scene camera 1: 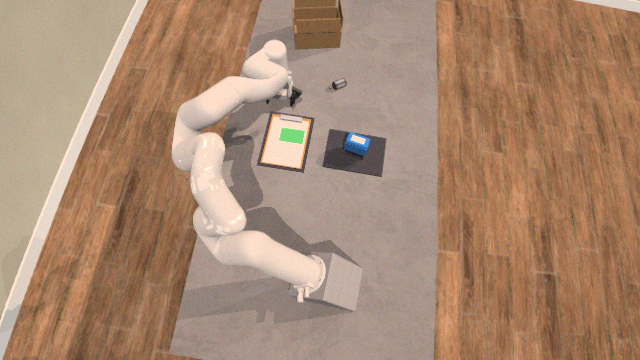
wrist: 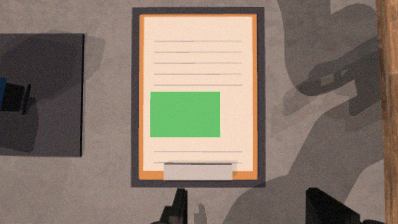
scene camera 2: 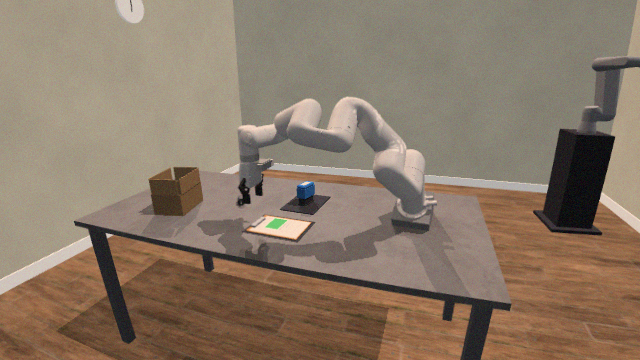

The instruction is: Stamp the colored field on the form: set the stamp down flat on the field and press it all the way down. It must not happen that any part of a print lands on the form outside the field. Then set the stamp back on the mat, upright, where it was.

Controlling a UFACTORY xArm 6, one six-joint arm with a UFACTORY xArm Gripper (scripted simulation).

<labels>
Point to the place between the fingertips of my gripper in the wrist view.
At 246,208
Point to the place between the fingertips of my gripper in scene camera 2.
253,199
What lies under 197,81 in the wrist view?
A clipboard.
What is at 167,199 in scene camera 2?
A cardboard box.
</labels>
